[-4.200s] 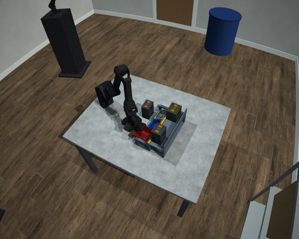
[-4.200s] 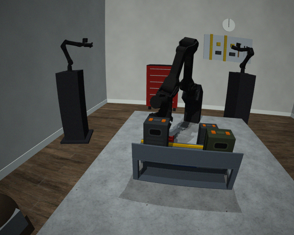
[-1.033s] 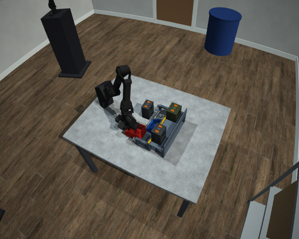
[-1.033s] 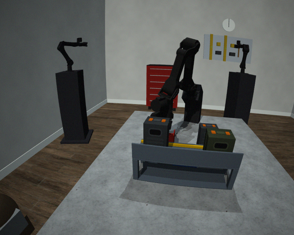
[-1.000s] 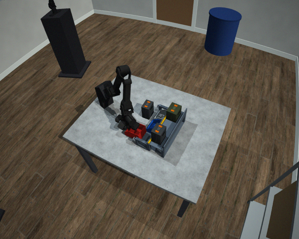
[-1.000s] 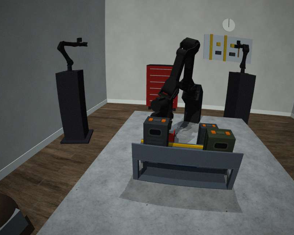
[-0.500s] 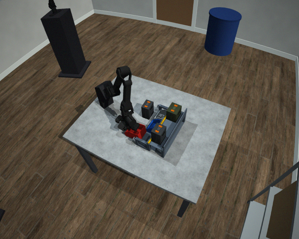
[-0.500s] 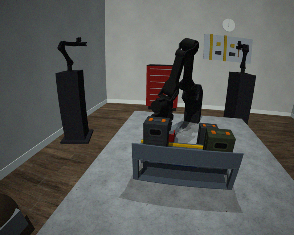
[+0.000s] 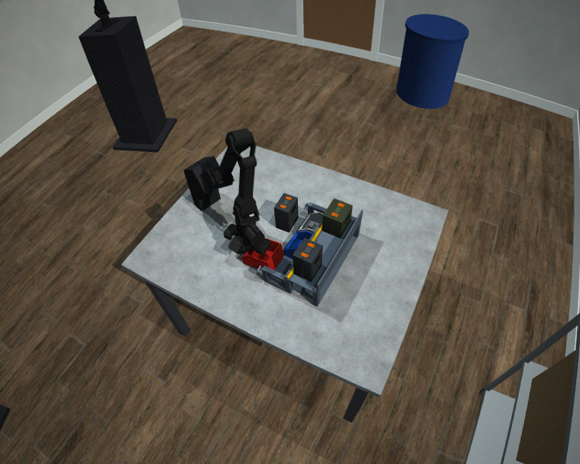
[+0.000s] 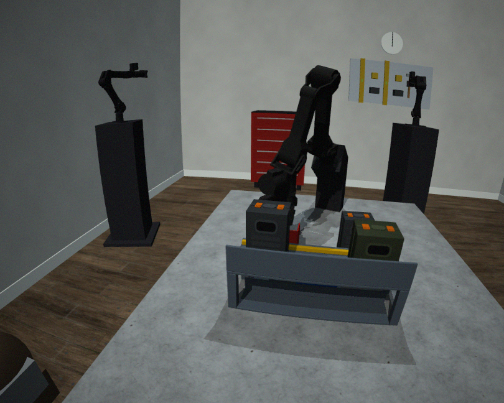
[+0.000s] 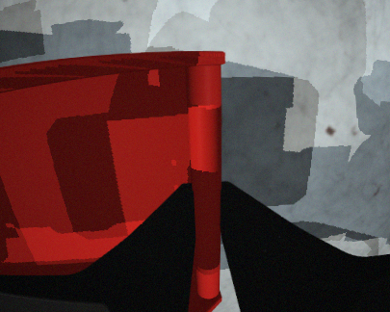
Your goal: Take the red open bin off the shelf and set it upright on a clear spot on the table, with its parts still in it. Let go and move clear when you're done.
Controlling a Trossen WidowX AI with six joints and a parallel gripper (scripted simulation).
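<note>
My gripper is now 60 mm short of the red open bin, 20 mm to the left of it and 10 mm above it. The rest, counted from my hand: yellow rail: 250 mm ahead, 50 mm above, 30 mm to the left; grey bin: 260 mm ahead, 150 mm to the left, 20 mm below; blue bin: 220 mm ahead, 40 mm to the left, 20 mm below.
</note>
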